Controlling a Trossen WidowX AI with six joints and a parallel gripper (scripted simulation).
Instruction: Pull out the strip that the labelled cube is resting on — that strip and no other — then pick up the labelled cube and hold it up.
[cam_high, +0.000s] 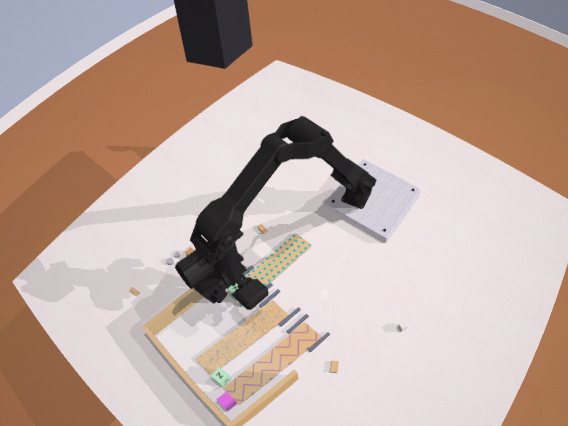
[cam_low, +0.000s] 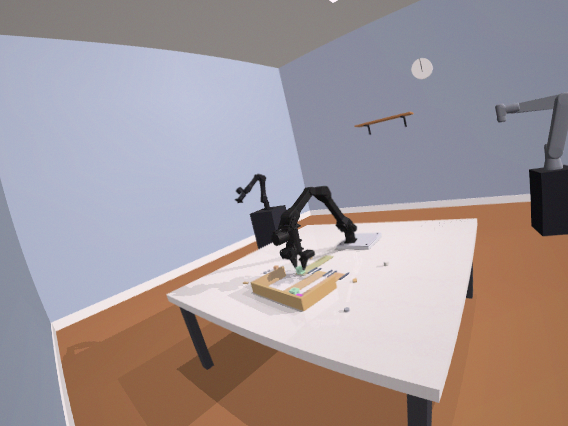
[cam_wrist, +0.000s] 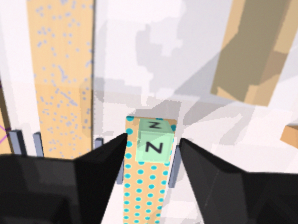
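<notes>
The dotted strip is 10 cm behind my gripper tip, 3 cm to the left of it and 2 cm below it. The rest, counted from my gripper tip: white cube (9 cm behind, 39 cm to the left, 2 cm below).
</notes>
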